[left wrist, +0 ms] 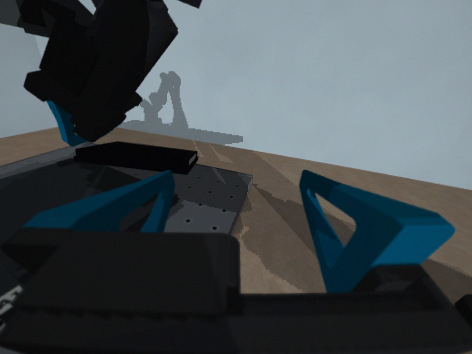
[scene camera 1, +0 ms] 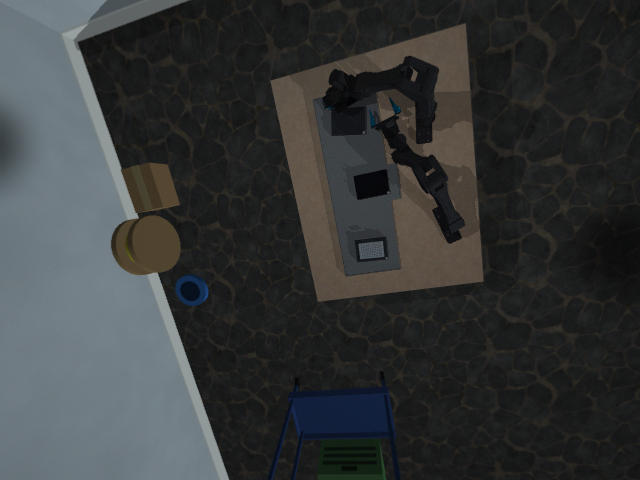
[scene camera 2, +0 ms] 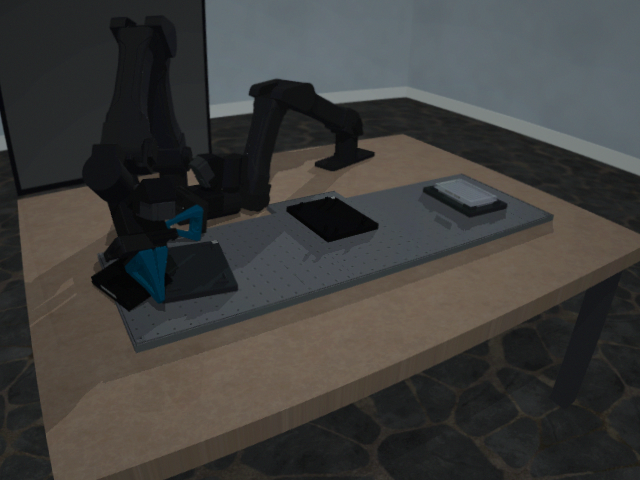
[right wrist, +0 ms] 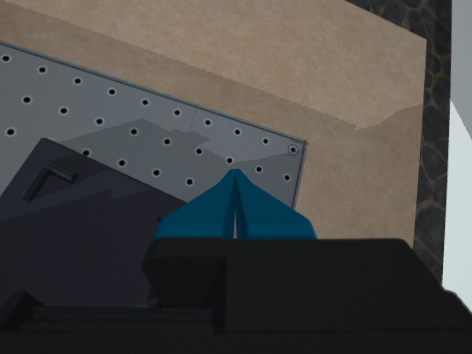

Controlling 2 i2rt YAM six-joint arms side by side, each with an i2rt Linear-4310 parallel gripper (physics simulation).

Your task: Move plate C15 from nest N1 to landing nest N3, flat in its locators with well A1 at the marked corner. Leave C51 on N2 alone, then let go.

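Note:
My right gripper is shut; its fingertips meet with no plate between them. It is low beside the end nest. A black plate lies askew at this nest's far-left side in scene camera 2, partly over the board's edge; it looks tilted. Another black plate sits at the middle nest. A pale plate sits in the opposite end nest. I cannot read any labels or well A1. My left gripper is open and empty.
The perforated board lies on the wooden table. Both arms are close together near the end nest. A dark panel stands behind the table. A blue cart stands on the floor.

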